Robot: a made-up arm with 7 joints. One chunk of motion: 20 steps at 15 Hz.
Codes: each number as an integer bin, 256 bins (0 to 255) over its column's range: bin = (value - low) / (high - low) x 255, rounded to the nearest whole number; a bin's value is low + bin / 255 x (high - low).
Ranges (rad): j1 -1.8..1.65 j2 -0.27..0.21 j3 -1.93..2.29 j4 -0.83..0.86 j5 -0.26..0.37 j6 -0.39..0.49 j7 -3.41..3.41
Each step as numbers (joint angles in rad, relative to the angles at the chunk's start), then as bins.
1 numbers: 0.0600 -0.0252 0.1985 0.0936 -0.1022 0.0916 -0.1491
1 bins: 137 130 129 139 64 140 122
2 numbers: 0.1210 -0.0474 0.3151 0.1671 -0.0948 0.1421 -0.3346
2 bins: 142 118 136 150 67 154 115
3 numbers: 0.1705 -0.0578 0.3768 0.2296 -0.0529 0.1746 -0.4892
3 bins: 146 113 139 160 84 164 109
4 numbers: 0.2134 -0.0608 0.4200 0.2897 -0.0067 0.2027 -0.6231
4 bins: 149 111 142 169 103 172 104
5 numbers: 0.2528 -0.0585 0.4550 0.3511 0.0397 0.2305 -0.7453
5 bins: 152 112 144 178 121 180 100
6 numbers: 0.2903 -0.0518 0.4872 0.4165 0.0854 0.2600 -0.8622
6 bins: 155 116 146 188 140 188 95
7 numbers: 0.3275 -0.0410 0.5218 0.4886 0.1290 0.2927 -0.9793
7 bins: 157 122 148 199 157 198 91
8 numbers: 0.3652 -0.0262 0.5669 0.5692 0.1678 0.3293 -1.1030
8 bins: 160 130 151 211 173 208 86
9 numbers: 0.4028 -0.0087 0.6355 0.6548 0.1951 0.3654 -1.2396
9 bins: 163 139 155 224 184 219 81
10 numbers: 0.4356 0.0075 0.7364 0.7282 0.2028 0.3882 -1.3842
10 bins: 165 147 161 235 187 226 76
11 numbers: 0.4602 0.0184 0.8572 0.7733 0.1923 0.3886 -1.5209
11 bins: 167 153 168 242 183 226 71
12 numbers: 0.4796 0.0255 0.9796 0.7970 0.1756 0.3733 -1.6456
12 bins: 168 157 176 245 176 221 66
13 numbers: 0.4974 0.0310 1.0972 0.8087 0.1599 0.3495 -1.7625
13 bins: 170 160 183 247 170 214 62
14 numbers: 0.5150 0.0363 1.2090 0.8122 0.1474 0.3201 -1.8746
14 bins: 171 163 190 248 165 206 57
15 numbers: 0.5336 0.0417 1.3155 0.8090 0.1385 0.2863 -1.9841
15 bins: 172 166 196 247 161 196 53
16 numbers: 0.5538 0.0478 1.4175 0.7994 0.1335 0.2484 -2.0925
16 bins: 174 169 202 246 159 185 49
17 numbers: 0.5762 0.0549 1.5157 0.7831 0.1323 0.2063 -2.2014
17 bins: 176 173 208 243 159 173 45
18 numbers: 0.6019 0.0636 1.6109 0.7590 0.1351 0.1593 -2.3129
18 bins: 178 177 214 240 160 159 41
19 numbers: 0.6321 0.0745 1.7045 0.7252 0.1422 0.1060 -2.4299
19 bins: 180 183 220 235 163 144 37
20 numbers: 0.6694 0.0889 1.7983 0.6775 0.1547 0.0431 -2.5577
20 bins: 183 191 225 227 168 126 32
